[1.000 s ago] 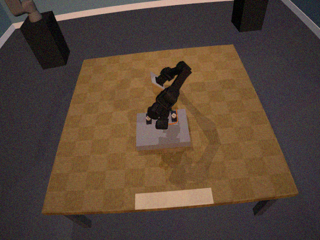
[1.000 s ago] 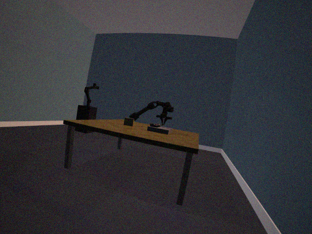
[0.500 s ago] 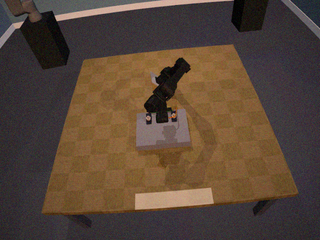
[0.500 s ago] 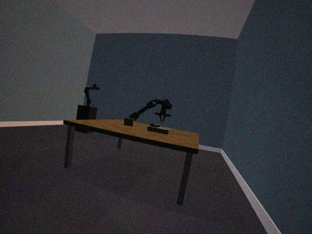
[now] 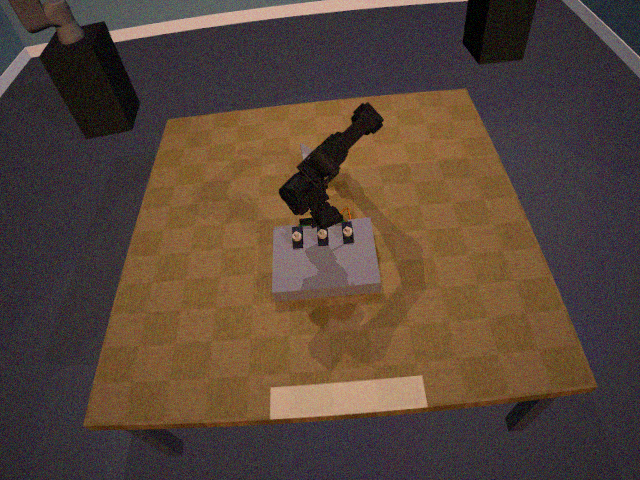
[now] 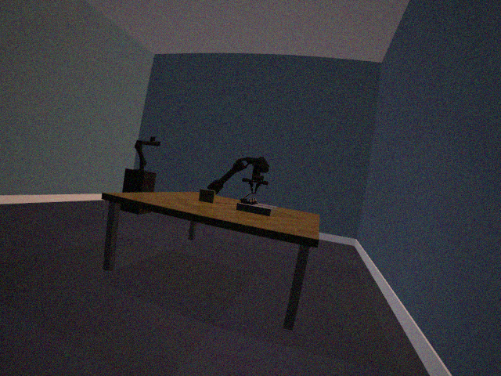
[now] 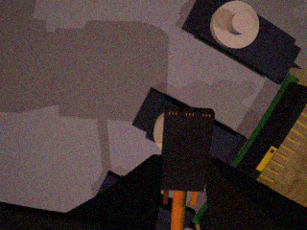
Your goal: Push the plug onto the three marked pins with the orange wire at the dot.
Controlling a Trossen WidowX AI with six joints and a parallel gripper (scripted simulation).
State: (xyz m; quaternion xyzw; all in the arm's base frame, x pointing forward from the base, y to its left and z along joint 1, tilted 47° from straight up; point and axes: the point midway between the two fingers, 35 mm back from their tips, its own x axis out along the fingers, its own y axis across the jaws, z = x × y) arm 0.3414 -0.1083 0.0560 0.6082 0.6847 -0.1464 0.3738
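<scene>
My gripper tip is now 6 cm past the yellow band and 5 cm above it. Round my gripper tip: dark dot: 7 cm behind, 1 cm to the right, 5 cm below; servo: 1 cm behind, 1 cm to the left, 8 cm below; pin row: 6 cm behind, 1 cm to the left, 7 cm below.
</scene>
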